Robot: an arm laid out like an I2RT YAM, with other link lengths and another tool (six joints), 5 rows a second.
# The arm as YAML. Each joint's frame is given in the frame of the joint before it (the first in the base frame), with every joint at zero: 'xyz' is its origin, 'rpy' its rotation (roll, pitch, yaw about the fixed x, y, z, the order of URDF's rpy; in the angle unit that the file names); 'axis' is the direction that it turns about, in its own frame. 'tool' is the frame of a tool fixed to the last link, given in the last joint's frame.
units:
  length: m
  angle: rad
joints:
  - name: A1
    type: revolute
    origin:
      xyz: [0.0, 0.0, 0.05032]
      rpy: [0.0, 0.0, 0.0]
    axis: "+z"
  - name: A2
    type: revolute
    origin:
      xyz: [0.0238, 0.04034, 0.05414]
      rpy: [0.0, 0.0, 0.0]
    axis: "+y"
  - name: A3
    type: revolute
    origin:
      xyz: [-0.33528, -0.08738, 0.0]
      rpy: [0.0, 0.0, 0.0]
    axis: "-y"
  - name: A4
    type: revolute
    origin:
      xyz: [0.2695, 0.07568, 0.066]
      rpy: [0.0, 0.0, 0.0]
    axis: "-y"
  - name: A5
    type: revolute
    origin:
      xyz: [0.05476, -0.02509, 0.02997]
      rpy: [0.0, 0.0, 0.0]
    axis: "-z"
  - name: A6
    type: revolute
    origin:
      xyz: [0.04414, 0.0, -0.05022]
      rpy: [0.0, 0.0, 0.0]
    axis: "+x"
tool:
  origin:
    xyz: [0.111, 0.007, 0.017]
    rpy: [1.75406, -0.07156, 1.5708]
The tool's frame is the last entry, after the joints.
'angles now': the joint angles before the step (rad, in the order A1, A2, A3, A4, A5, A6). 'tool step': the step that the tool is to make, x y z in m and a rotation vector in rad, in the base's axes. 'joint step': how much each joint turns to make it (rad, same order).
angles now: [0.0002 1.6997 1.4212 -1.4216 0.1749 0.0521]
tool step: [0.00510 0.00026 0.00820 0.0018 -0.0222 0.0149]
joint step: [0.0000 -0.0004 0.0316 -0.0072 0.0000 -0.0153]
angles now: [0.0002 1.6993 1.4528 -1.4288 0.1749 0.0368]
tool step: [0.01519 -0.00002 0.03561 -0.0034 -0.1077 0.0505]
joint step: [0.0000 -0.0199 0.1114 -0.0145 0.0057 -0.0511]
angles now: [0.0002 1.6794 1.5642 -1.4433 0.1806 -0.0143]
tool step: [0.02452 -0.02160 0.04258 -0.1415 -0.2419 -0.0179]
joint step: [0.0000 -0.0564 0.0565 0.1297 0.1423 -0.0011]
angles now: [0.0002 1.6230 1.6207 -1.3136 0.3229 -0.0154]
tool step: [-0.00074 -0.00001 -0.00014 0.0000 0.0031 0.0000]
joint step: [0.0000 -0.0004 -0.0004 -0.0031 0.0000 0.0000]
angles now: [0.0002 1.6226 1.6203 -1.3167 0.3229 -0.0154]
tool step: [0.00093 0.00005 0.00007 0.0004 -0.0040 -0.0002]
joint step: [0.0000 0.0004 0.0000 0.0043 -0.0003 0.0003]
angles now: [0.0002 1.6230 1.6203 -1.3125 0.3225 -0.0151]
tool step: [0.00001 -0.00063 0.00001 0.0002 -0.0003 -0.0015]
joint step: [-0.0019 0.0000 0.0000 0.0004 -0.0003 -0.0003]
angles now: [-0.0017 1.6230 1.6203 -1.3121 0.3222 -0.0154]
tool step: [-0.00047 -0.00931 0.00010 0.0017 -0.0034 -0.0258]
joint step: [-0.0267 0.0000 0.0000 0.0035 -0.0019 -0.0005]
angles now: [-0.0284 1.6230 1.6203 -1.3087 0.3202 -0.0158]
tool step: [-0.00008 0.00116 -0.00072 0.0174 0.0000 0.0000]
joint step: [-0.0042 0.0000 0.0000 -0.0007 -0.0179 0.0004]
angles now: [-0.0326 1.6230 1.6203 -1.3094 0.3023 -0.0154]
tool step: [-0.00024 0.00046 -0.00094 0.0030 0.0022 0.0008]
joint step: [0.0000 0.0000 -0.0026 0.0004 -0.0030 0.0000]
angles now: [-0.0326 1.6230 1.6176 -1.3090 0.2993 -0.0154]
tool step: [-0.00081 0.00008 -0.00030 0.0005 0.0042 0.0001]
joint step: [0.0000 0.0000 -0.0003 -0.0039 -0.0004 0.0000]
